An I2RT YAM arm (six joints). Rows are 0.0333 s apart.
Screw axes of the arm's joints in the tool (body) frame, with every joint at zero. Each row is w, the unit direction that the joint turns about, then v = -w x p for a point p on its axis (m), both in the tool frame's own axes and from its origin. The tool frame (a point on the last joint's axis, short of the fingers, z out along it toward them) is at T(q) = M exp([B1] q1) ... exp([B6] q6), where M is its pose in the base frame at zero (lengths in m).
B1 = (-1, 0, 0, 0.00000, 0.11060, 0.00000)
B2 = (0, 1, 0, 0.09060, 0.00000, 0.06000)
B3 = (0, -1, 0, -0.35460, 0.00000, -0.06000)
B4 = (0, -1, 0, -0.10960, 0.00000, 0.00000)
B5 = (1, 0, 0, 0.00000, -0.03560, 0.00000)
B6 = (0, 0, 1, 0.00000, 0.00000, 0.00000)
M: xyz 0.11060 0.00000 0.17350 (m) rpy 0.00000 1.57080 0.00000 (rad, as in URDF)
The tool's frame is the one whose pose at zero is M.
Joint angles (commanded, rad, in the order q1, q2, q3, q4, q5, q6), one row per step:
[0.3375, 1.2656, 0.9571, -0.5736, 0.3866, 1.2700]
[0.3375, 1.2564, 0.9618, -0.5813, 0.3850, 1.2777]
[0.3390, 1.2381, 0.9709, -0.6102, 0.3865, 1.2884]
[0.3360, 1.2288, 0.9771, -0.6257, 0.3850, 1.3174]
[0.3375, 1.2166, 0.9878, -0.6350, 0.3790, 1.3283]
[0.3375, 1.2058, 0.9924, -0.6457, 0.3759, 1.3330]
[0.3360, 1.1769, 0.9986, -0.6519, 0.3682, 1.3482]
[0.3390, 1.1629, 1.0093, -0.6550, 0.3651, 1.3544]
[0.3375, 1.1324, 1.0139, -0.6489, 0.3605, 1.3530]
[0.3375, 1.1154, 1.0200, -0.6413, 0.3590, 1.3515]
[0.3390, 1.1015, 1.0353, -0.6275, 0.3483, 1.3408]
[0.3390, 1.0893, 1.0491, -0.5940, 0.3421, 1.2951]
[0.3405, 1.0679, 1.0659, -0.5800, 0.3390, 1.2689]
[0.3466, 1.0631, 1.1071, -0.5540, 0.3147, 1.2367]
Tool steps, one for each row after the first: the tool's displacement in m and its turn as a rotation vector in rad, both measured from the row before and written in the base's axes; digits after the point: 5 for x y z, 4 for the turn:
[-0.00150, -0.00047, 0.00317, 0.0085, -0.0067, -0.0045]
[-0.00428, -0.00115, 0.00528, 0.0057, -0.0007, -0.0071]
[-0.00191, -0.00142, 0.00308, 0.0209, -0.0042, -0.0227]
[-0.00193, -0.00007, 0.00555, 0.0163, -0.0130, -0.0024]
[-0.00224, -0.00068, 0.00318, 0.0070, -0.0043, -0.0013]
[-0.00479, -0.00180, 0.00800, 0.0257, -0.0275, -0.0070]
[-0.00226, 0.00008, 0.00632, 0.0138, -0.0204, 0.0009]
[-0.00475, -0.00189, 0.00857, 0.0157, -0.0376, 0.0027]
[-0.00243, -0.00080, 0.00623, 0.0100, -0.0285, 0.0021]
[-0.00147, 0.00023, 0.00903, 0.0125, -0.0373, 0.0162]
[-0.00015, 0.00017, 0.00996, -0.0137, -0.0515, 0.0314]
[-0.00375, -0.00085, 0.01132, -0.0030, -0.0471, 0.0182]
[-0.00053, 0.00216, 0.01708, 0.0081, -0.0626, 0.0427]

